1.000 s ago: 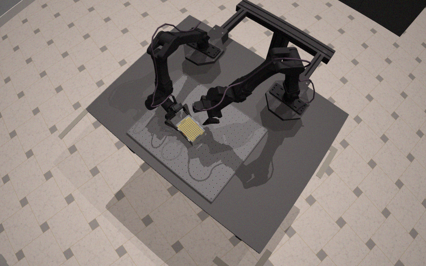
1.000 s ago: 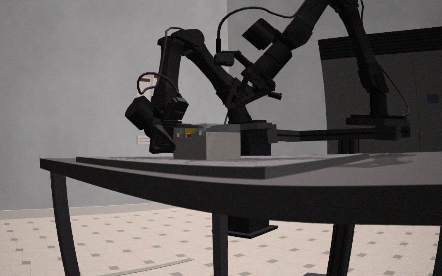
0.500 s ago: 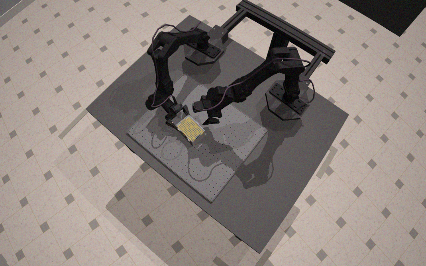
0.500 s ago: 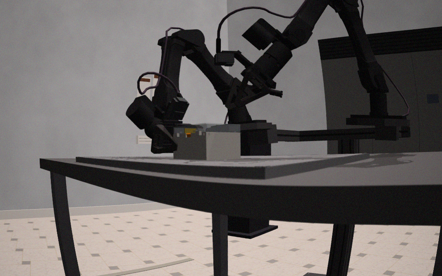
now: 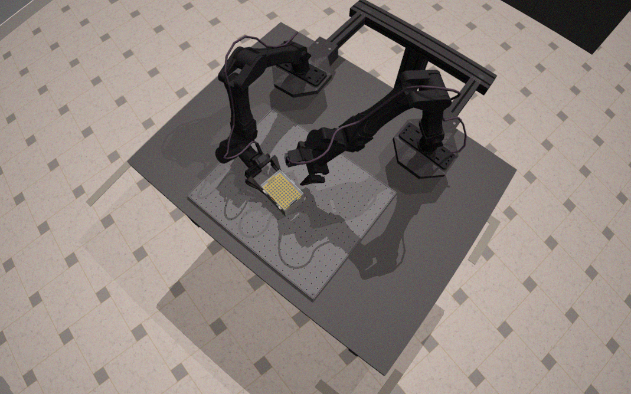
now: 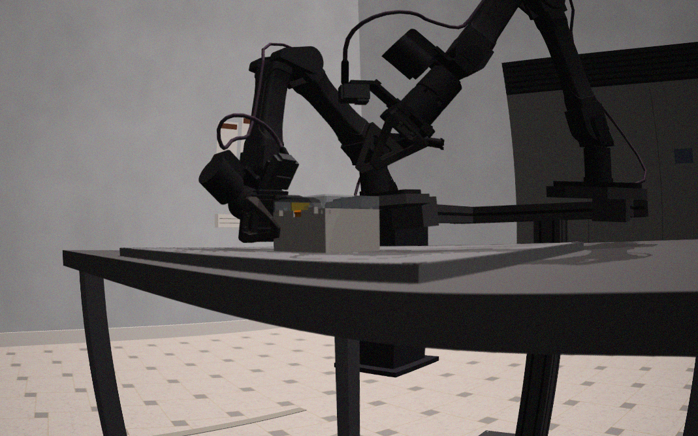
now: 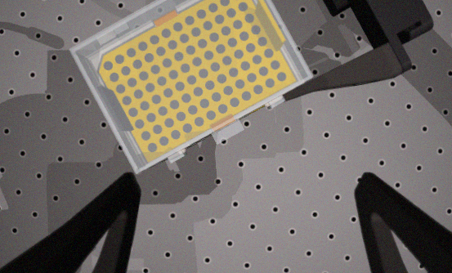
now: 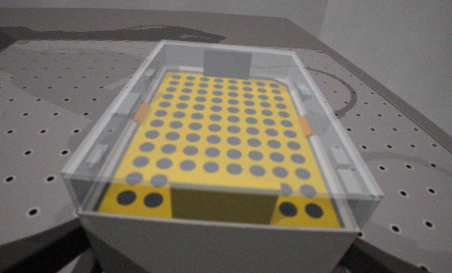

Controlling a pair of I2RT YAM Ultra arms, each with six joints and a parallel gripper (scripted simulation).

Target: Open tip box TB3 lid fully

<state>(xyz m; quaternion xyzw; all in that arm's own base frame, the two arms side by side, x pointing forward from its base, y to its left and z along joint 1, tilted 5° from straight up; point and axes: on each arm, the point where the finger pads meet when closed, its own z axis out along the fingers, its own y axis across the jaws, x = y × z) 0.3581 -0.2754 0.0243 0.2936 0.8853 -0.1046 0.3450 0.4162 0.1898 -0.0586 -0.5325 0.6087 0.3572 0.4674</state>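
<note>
The yellow insert lies 7 cm below my left hand, 7 cm ahead of it and 2 cm to the right of it.
My right hand is 50 mm to the right of the yellow insert, 30 mm below it and 10 mm short of it.
</note>
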